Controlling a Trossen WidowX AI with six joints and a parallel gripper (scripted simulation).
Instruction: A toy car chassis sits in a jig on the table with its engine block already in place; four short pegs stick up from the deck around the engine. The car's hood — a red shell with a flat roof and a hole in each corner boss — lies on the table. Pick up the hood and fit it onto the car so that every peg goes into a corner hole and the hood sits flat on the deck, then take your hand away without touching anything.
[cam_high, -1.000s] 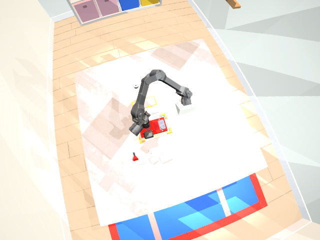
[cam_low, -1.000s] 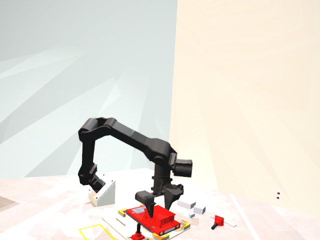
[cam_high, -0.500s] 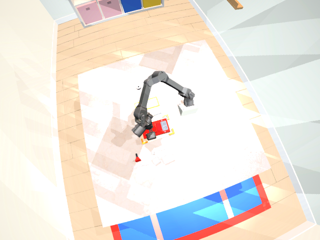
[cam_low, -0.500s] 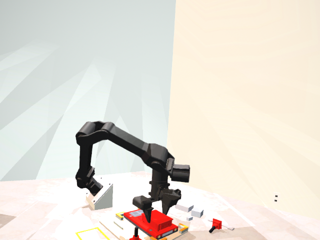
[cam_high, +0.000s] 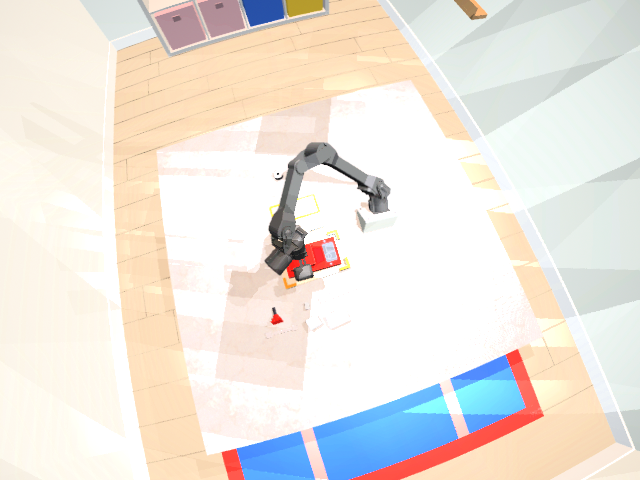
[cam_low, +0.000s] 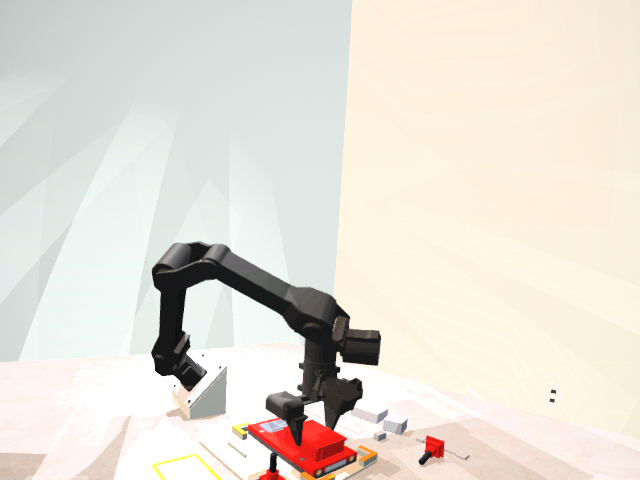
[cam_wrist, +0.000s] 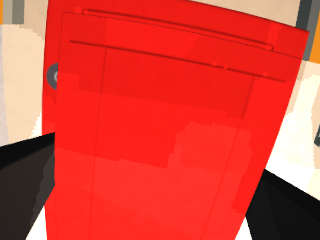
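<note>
Right now my gripper tip is 10 mm below the red hood. The rest, counted from my gripper tip: white engine block: 10 mm below.
</note>
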